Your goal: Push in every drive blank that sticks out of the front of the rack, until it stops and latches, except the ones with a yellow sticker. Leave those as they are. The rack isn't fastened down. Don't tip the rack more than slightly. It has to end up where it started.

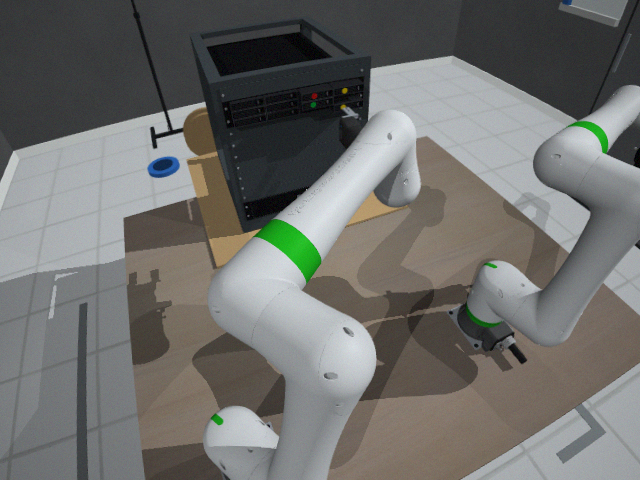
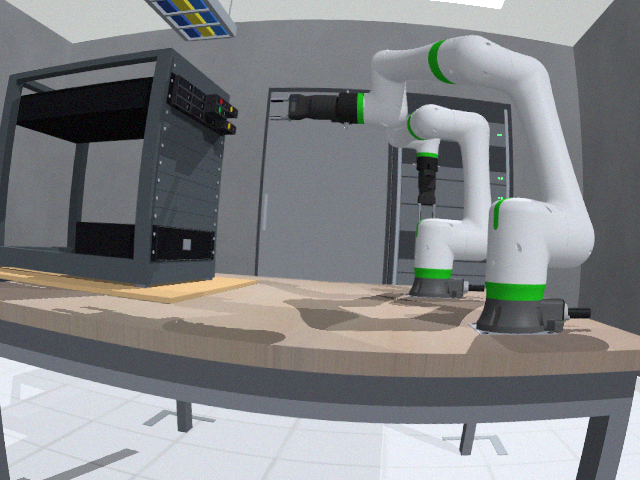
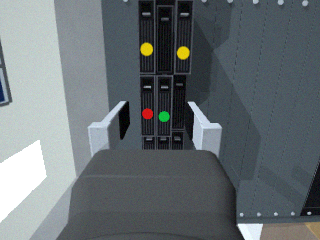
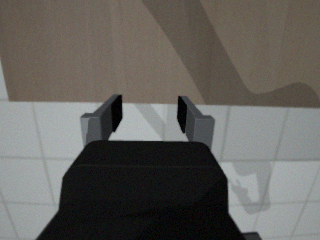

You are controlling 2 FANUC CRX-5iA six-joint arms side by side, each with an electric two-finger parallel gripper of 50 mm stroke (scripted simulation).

Path:
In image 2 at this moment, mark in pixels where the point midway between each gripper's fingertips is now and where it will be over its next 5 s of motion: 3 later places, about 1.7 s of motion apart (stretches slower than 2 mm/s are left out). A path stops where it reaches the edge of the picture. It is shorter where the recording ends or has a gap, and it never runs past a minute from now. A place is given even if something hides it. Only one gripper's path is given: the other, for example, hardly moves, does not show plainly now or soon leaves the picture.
My left gripper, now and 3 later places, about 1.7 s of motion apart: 270, 109; 238, 108; 241, 111; 220, 111

